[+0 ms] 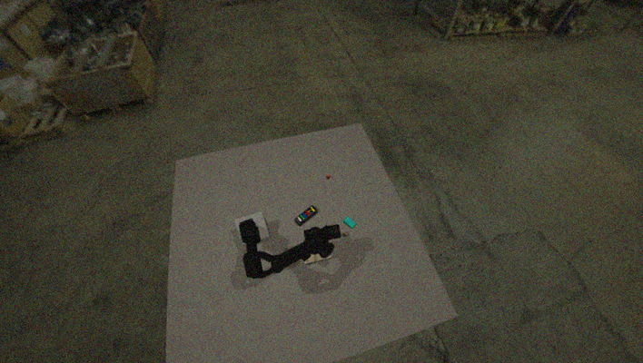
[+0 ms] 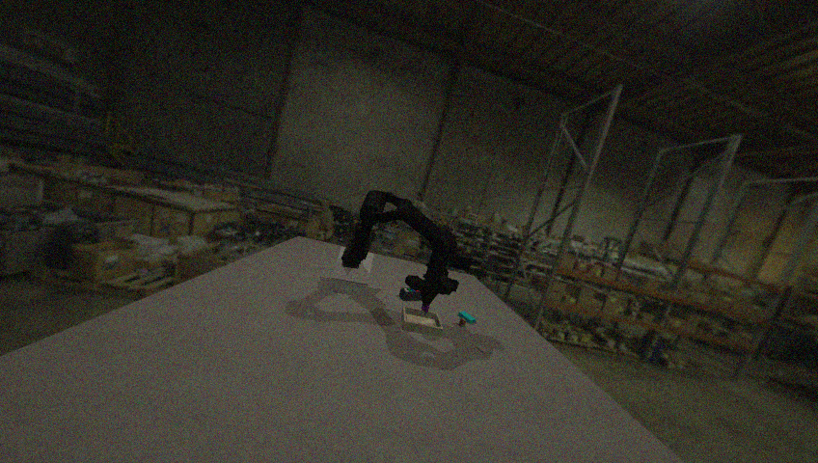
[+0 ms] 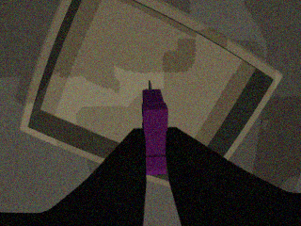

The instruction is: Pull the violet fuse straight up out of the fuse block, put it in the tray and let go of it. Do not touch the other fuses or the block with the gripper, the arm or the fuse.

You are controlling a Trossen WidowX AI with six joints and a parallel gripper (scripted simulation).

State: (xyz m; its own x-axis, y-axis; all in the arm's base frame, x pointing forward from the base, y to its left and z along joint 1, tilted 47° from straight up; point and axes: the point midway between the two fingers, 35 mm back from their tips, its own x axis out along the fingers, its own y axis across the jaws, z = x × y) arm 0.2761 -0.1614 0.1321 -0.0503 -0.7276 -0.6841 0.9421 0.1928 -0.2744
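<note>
Right now the violet fuse is 1 cm below my gripper tip. Also, from my gripper tip: brown piece (18 cm ahead, 3 cm to the left, 6 cm below); green fuse (1 cm behind, 20 cm to the left, 5 cm below); cream tray (7 cm below).
</note>
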